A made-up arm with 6 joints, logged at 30 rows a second.
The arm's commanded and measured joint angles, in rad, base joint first. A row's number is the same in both.
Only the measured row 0 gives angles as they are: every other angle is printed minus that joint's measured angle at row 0.
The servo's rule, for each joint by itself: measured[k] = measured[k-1] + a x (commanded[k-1-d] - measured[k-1]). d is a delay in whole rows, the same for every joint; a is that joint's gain. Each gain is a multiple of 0.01, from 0.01 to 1. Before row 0 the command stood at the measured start. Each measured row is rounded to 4 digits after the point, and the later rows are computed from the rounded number. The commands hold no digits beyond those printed.
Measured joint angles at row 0: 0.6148 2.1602 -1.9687 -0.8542 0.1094 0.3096
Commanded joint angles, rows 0 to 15: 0.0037 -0.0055 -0.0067 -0.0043 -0.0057 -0.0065; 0.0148 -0.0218 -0.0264 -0.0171 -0.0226 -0.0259; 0.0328 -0.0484 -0.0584 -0.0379 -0.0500 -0.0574; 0.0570 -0.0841 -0.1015 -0.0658 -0.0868 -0.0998; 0.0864 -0.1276 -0.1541 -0.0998 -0.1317 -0.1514; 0.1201 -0.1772 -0.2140 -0.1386 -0.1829 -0.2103; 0.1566 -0.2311 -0.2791 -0.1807 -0.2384 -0.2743; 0.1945 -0.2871 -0.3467 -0.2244 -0.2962 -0.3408; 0.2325 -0.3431 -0.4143 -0.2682 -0.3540 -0.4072; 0.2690 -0.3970 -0.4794 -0.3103 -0.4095 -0.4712; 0.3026 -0.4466 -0.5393 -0.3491 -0.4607 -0.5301; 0.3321 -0.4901 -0.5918 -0.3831 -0.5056 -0.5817; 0.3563 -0.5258 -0.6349 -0.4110 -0.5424 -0.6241; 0.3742 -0.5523 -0.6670 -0.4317 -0.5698 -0.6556; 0.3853 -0.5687 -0.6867 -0.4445 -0.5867 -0.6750; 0.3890 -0.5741 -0.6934 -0.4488 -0.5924 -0.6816
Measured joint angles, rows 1 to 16: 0.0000 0.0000 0.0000 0.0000 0.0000 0.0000; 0.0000 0.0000 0.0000 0.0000 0.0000 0.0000; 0.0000 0.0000 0.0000 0.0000 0.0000 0.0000; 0.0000 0.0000 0.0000 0.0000 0.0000 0.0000; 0.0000 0.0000 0.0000 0.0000 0.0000 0.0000; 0.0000 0.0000 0.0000 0.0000 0.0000 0.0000; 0.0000 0.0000 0.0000 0.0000 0.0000 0.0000; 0.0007 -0.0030 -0.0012 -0.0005 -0.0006 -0.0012; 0.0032 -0.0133 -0.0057 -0.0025 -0.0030 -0.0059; 0.0085 -0.0326 -0.0152 -0.0067 -0.0082 -0.0157; 0.0172 -0.0609 -0.0307 -0.0138 -0.0168 -0.0317; 0.0297 -0.0976 -0.0529 -0.0241 -0.0294 -0.0544; 0.0460 -0.1414 -0.0819 -0.0378 -0.0463 -0.0840; 0.0659 -0.1907 -0.1174 -0.0549 -0.0674 -0.1202; 0.0890 -0.2437 -0.1587 -0.0752 -0.0926 -0.1621; 0.1148 -0.2984 -0.2047 -0.0984 -0.1214 -0.2087
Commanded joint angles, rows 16 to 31: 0.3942 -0.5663 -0.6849 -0.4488 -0.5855 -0.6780; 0.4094 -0.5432 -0.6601 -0.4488 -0.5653 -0.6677; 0.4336 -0.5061 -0.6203 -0.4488 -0.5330 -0.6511; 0.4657 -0.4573 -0.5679 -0.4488 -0.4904 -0.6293; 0.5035 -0.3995 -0.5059 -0.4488 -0.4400 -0.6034; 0.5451 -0.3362 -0.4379 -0.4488 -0.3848 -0.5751; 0.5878 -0.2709 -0.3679 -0.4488 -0.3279 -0.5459; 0.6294 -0.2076 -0.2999 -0.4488 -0.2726 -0.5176; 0.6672 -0.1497 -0.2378 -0.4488 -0.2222 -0.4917; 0.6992 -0.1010 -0.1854 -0.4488 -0.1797 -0.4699; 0.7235 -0.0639 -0.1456 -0.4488 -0.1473 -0.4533; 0.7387 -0.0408 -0.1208 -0.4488 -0.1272 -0.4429; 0.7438 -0.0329 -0.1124 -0.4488 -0.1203 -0.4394; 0.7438 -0.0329 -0.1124 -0.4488 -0.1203 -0.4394; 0.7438 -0.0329 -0.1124 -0.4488 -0.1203 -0.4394; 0.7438 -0.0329 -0.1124 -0.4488 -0.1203 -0.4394
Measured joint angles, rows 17 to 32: 0.1426 -0.3526 -0.2541 -0.1238 -0.1531 -0.2586; 0.1714 -0.4043 -0.3054 -0.1508 -0.1869 -0.3102; 0.2003 -0.4515 -0.3570 -0.1787 -0.2220 -0.3618; 0.2284 -0.4924 -0.4070 -0.2066 -0.2572 -0.4116; 0.2546 -0.5253 -0.4538 -0.2336 -0.2916 -0.4580; 0.2781 -0.5492 -0.4957 -0.2589 -0.3241 -0.4992; 0.2981 -0.5629 -0.5313 -0.2817 -0.3536 -0.5339; 0.3154 -0.5648 -0.5589 -0.3018 -0.3791 -0.5613; 0.3323 -0.5529 -0.5771 -0.3194 -0.3996 -0.5815; 0.3505 -0.5272 -0.5849 -0.3349 -0.4143 -0.5947; 0.3712 -0.4888 -0.5818 -0.3486 -0.4227 -0.6013; 0.3950 -0.4397 -0.5681 -0.3606 -0.4246 -0.6017; 0.4220 -0.3828 -0.5447 -0.3712 -0.4202 -0.5966; 0.4518 -0.3213 -0.5129 -0.3805 -0.4100 -0.5870; 0.4838 -0.2588 -0.4746 -0.3887 -0.3949 -0.5738; 0.5168 -0.1988 -0.4320 -0.3959 -0.3759 -0.5582
